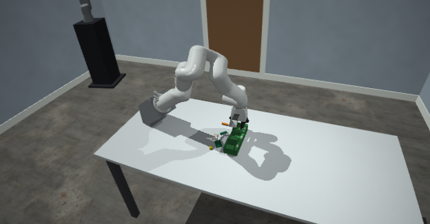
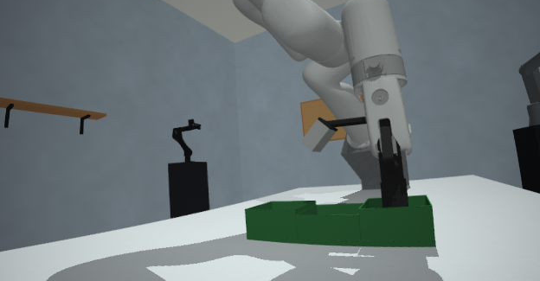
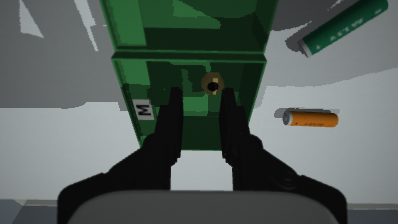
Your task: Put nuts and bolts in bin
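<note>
The brass nut is 40 mm below my hand and 10 mm behind it. The rest, counted from my hand: green battery (100 mm behind, 50 mm below, 20 mm to the right); then orange battery (100 mm behind, 70 mm to the left, 50 mm below); then green bin row (80 mm to the right, 30 mm below, 10 mm behind).
</note>
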